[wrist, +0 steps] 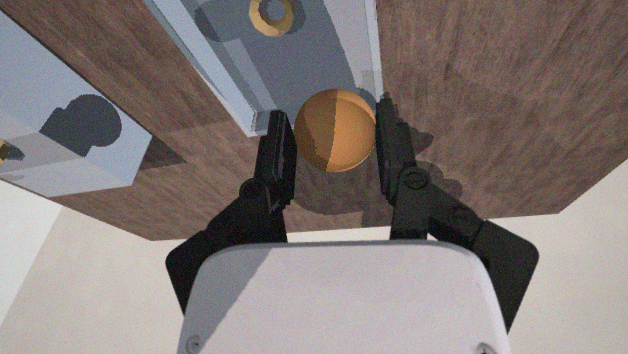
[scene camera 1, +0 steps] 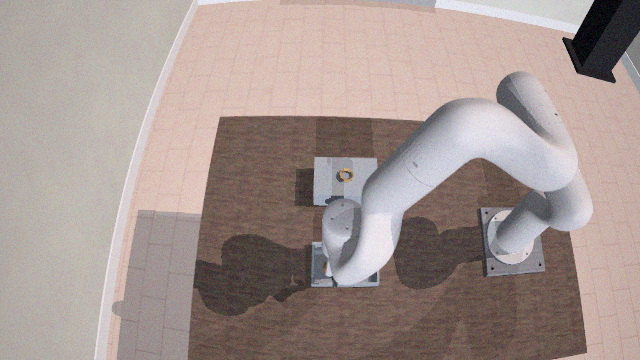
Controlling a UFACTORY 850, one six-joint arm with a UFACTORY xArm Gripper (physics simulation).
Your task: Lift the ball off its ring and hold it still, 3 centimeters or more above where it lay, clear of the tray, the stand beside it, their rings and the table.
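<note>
An orange ball (wrist: 335, 131) is between the two black fingers in the wrist view, touching both. My gripper (wrist: 332, 123) is shut on it and holds it above the tray's end, apart from the tray floor; the exact height cannot be told. The grey-blue tray (wrist: 372, 45) (scene camera 1: 379, 280) shows under the arm in the scene view. Its yellow ring (wrist: 257, 22) is bare and lies on the tray floor, away from the ball. In the scene view the fingers are hidden under the arm.
The light grey stand (scene camera 1: 320, 180) (wrist: 122, 172) is beside the tray, with a second yellow ring (scene camera 1: 346, 175) on top. Both stand on the brown table (scene camera 1: 260, 165) (wrist: 480, 115). The robot's base plate (scene camera 1: 532, 267) is at the right. A black post (scene camera 1: 605, 40) stands beyond the table.
</note>
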